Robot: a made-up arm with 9 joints. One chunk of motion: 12 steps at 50 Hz.
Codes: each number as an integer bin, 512 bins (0 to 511) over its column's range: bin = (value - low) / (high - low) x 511, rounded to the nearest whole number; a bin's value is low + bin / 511 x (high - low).
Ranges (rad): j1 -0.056..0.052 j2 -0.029..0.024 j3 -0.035..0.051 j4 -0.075..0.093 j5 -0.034..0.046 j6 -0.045..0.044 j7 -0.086..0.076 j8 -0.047..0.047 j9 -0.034..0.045
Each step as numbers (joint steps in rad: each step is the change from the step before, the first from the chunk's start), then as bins.
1 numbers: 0.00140 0.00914 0.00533 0.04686 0.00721 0.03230 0.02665 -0.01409 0.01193
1 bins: 272 368 240 371 263 444 355 179 297
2 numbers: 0.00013 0.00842 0.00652 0.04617 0.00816 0.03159 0.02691 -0.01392 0.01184
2 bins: 266 361 247 369 269 440 356 180 297
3 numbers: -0.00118 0.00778 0.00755 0.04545 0.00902 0.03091 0.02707 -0.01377 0.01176
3 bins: 259 355 253 366 275 436 357 181 296
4 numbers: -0.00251 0.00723 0.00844 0.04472 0.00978 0.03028 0.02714 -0.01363 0.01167
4 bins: 253 349 258 364 280 432 357 181 295
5 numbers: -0.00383 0.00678 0.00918 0.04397 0.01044 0.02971 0.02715 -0.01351 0.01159
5 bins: 247 345 263 362 284 429 357 182 295
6 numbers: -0.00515 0.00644 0.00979 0.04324 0.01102 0.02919 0.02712 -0.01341 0.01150
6 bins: 241 342 266 360 288 426 357 183 294
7 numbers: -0.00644 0.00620 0.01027 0.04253 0.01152 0.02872 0.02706 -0.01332 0.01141
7 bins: 234 339 269 357 291 423 357 183 294
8 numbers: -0.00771 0.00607 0.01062 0.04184 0.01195 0.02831 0.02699 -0.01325 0.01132
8 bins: 228 338 271 355 294 421 356 183 293
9 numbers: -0.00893 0.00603 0.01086 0.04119 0.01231 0.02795 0.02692 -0.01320 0.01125
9 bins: 223 338 272 353 296 419 356 184 293
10 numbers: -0.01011 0.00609 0.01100 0.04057 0.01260 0.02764 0.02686 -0.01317 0.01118
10 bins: 217 338 273 352 298 417 356 184 292
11 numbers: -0.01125 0.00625 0.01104 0.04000 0.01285 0.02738 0.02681 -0.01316 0.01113
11 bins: 212 340 274 350 299 416 356 184 292
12 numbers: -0.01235 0.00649 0.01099 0.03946 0.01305 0.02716 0.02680 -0.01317 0.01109
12 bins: 207 342 273 348 301 414 356 184 292
